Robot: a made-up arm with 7 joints.
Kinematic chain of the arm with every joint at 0, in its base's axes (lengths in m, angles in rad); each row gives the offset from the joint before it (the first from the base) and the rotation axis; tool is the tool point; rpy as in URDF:
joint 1: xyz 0 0 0.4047 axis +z
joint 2: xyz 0 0 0 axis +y
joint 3: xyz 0 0 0.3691 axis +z
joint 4: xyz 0.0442 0 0 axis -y
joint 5: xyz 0.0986 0 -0.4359 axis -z
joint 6: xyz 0 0 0 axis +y
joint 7: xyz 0.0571 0 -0.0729 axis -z
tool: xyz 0 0 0 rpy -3.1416 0 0
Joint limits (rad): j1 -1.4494..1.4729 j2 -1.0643..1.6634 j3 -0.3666..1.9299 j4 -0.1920..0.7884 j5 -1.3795..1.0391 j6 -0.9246..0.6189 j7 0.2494..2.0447
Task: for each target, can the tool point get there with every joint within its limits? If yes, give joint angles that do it. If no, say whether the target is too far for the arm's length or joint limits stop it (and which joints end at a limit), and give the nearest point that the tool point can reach.
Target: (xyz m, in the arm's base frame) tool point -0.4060 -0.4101 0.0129
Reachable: no: joint limits stop it (at a limit: joint 1, joint 3, joint 4) | nearest point -0.1997 -0.3295 0.0731 | short by 0.230 m
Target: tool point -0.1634 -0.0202 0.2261
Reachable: yes | joints 0.8482 1.4190 0.5431 0.0692 -0.7541 0.4753 0.8838
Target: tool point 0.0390 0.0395 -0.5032
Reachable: no: joint limits stop it (at a limit: joint 2, joint 4) | nearest point 0.0597 0.0605 -0.1209 | short by 0.383 m
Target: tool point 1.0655 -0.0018 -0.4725
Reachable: no: too far | nearest point 0.4134 -0.0007 0.0643 | short by 0.845 m
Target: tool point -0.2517 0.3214 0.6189
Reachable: yes | joints 1.1926 -0.6873 0.7987 0.6479 -0.8569 0.1469 1.1084
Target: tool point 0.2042 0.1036 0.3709
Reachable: yes | joints 0.5830 -0.5420 -0.1014 -0.0355 0.1428 0.0272 1.3757
